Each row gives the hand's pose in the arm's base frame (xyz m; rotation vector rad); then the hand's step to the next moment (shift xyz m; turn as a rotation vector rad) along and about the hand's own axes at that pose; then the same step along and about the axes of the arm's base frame.
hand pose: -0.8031 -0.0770 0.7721 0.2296 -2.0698 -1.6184
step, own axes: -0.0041 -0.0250 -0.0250 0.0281 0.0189 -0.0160
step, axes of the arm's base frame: 0.0113 -0.0268 -0.0205 -0.0134 -0.0204 0.0284
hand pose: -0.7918 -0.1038 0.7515 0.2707 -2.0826 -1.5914
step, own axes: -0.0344 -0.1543 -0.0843 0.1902 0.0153 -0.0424
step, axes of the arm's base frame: 0.0498 -0.1017 -0.1389 -0.1392 -0.1160 0.0734
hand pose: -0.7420 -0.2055 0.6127 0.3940 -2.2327 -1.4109
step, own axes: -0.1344 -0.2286 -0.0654 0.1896 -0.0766 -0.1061
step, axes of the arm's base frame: 0.1472 -0.0852 -0.2137 -0.1057 -0.2042 0.0134
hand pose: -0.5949 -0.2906 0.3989 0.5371 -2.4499 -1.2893
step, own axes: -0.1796 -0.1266 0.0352 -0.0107 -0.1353 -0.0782
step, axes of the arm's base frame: 0.1646 0.0429 -0.1435 0.0682 -0.1214 -0.0716
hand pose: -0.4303 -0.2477 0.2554 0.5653 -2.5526 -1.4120
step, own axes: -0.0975 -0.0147 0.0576 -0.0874 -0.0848 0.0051
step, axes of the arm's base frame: 0.0739 0.0773 -0.0400 0.0989 -0.0013 -0.0712
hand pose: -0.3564 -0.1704 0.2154 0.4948 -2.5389 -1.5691
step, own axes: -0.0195 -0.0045 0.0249 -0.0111 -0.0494 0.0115
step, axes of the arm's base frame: 0.0127 0.0258 -0.0140 0.0179 -0.0068 -0.0483
